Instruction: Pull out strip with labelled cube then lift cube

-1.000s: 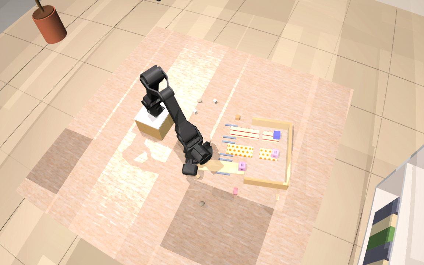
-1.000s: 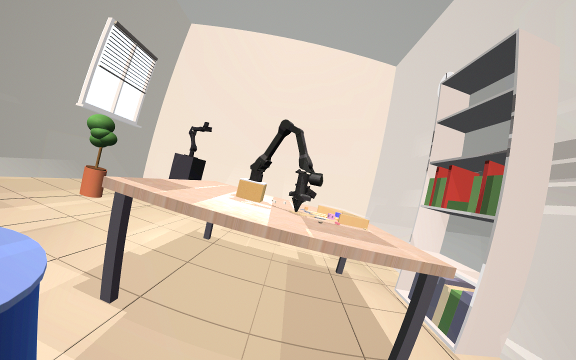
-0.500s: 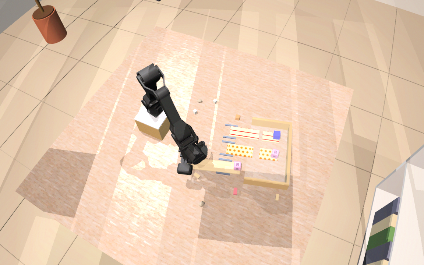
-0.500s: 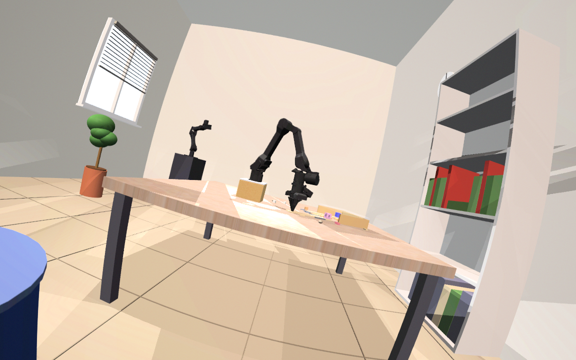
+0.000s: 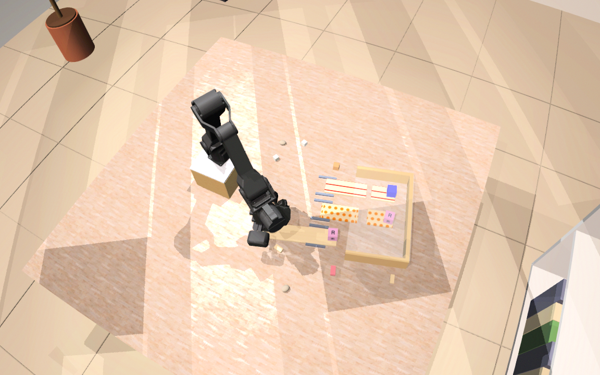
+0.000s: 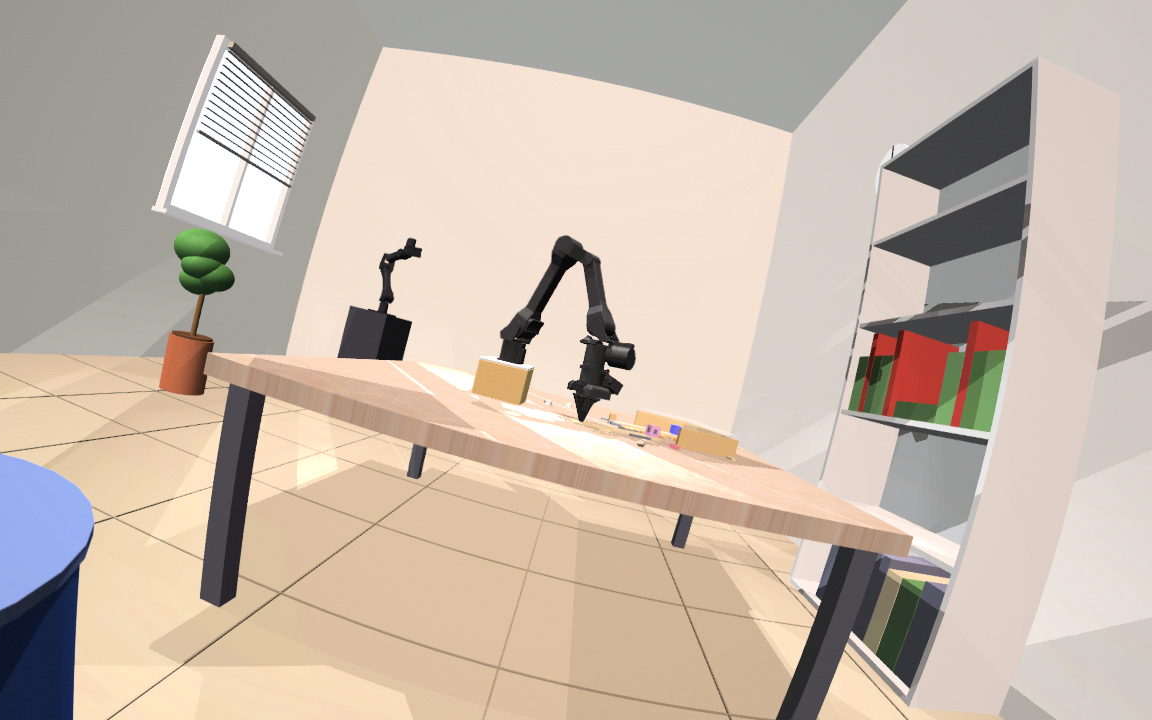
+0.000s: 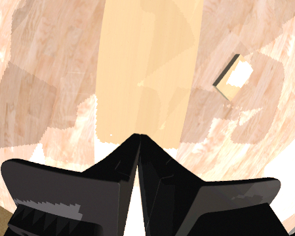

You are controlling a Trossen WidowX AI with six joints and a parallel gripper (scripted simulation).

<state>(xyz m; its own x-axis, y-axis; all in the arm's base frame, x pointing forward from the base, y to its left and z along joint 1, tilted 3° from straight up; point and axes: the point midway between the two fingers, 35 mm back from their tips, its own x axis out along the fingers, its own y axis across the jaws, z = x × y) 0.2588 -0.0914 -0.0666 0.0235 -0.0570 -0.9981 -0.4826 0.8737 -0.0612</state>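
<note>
My gripper tip is 25 cm short of the pink block and 2 cm to the right of it. The rest, counted from my gripper tip: tan cube 34 cm to the left, 4 cm ahead.
</note>
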